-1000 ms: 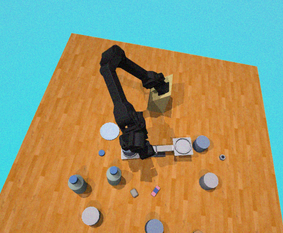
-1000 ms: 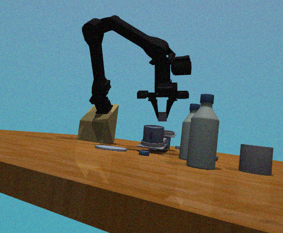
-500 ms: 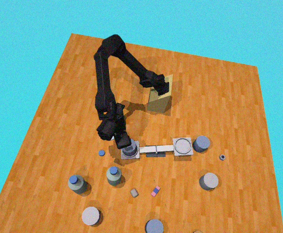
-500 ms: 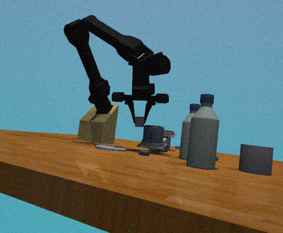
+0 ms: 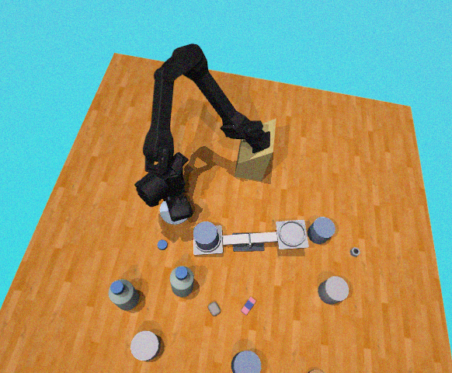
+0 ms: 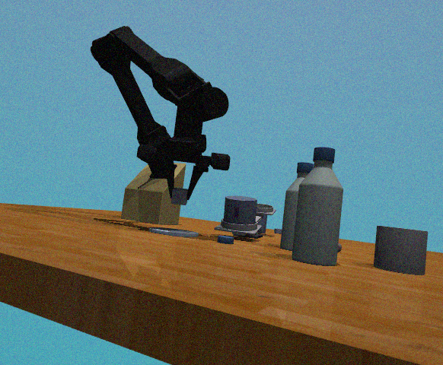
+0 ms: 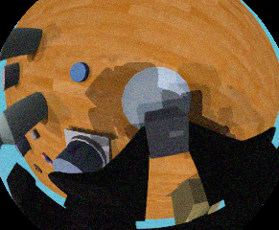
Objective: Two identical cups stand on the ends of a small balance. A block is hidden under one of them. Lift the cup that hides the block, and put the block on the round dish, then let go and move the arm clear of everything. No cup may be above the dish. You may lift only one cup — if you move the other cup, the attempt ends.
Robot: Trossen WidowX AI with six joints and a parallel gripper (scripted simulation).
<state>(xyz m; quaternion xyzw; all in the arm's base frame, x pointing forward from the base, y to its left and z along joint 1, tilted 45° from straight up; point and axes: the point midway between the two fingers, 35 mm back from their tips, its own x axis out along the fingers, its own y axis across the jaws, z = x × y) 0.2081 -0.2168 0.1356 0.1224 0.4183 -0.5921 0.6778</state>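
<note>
Now: the round dish 70 mm below my gripper tip. Also, from my gripper tip: blue disc 120 mm ahead, 70 mm below, 20 mm to the right; cup 100 mm ahead, 90 mm to the left, 10 mm below; grey-blue block 10 mm above.
</note>
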